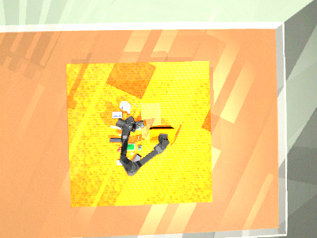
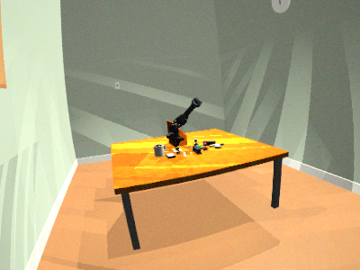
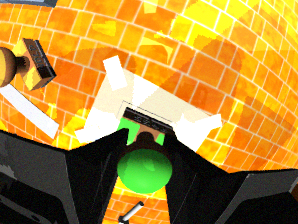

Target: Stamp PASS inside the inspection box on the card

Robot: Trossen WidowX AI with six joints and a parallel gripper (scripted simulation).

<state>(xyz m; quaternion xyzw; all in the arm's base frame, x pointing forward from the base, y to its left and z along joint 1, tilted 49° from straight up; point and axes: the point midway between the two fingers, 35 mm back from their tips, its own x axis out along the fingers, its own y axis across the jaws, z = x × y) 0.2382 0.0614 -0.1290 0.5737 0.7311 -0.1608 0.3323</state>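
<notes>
My gripper tip is right at the green-topped stamp. The rest, counted from my gripper tip: white mug (15 cm to the right, 8 cm ahead, 1 cm above); then white card (3 cm below); then green flat pad (20 cm to the left, 3 cm ahead, 2 cm below).
</notes>
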